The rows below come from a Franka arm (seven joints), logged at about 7 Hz.
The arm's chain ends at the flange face. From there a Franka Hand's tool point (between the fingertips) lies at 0.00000 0.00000 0.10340 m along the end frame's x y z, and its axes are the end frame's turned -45 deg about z.
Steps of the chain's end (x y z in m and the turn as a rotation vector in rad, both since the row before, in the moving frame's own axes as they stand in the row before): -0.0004 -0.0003 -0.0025 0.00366 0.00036 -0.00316; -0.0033 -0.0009 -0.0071 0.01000 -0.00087 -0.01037; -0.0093 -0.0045 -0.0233 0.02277 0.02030 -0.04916; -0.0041 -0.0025 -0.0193 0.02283 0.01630 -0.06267
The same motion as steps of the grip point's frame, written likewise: 0.0002 -0.0007 -0.0025 0.00233 0.00284 -0.00316; -0.0010 -0.0038 -0.0071 0.00769 0.00646 -0.01037; -0.0003 -0.0100 -0.0233 0.00175 0.03046 -0.04916; 0.0017 -0.0052 -0.0193 0.00462 0.02767 -0.06267
